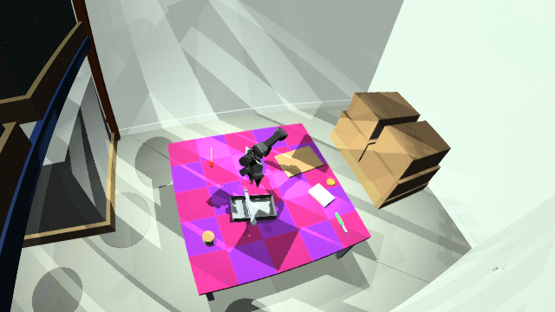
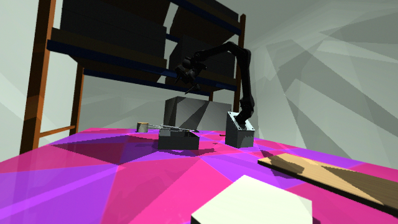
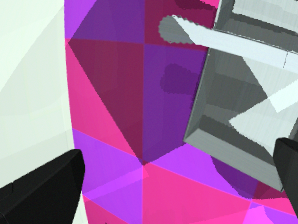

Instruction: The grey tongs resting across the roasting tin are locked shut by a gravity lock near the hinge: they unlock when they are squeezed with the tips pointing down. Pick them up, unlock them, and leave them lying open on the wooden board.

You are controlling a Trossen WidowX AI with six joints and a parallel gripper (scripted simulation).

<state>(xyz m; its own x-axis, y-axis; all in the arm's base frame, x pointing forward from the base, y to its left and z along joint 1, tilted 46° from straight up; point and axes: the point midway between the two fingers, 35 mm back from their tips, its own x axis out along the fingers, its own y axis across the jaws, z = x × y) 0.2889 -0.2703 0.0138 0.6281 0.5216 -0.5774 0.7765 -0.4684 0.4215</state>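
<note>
Now: gripper tip 27 cm above the roasting tin and 1 cm to the right of it. Round my gripper tip: white block (55 cm to the left, 29 cm below, 11 cm ahead); then wooden board (58 cm to the left, 29 cm below, 27 cm behind); then round tub (37 cm to the right, 27 cm below, 11 cm ahead).
</note>
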